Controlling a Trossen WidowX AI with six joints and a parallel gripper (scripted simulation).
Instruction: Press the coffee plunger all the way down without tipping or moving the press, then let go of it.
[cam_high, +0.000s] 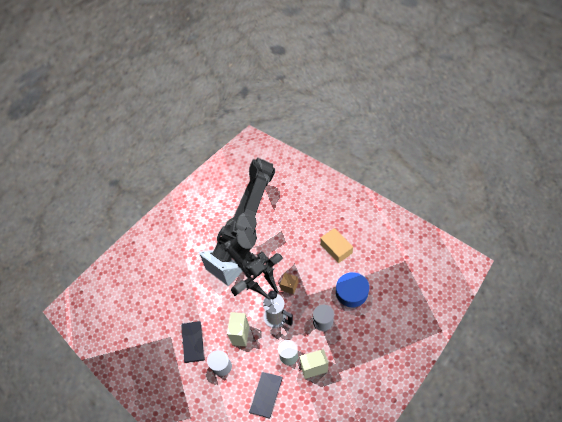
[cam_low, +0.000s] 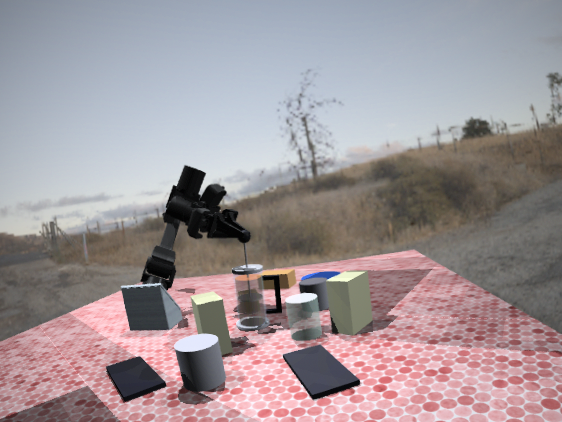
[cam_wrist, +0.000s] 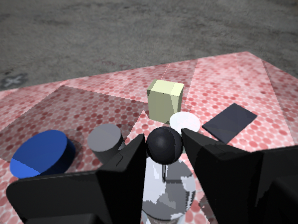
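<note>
My gripper tip is 110 mm above the glass coffee press. The rest, counted from my gripper tip: orange cube 190 mm below, 140 mm to the left, 60 mm behind; blue disc 250 mm to the left, 190 mm below, 140 mm ahead.
</note>
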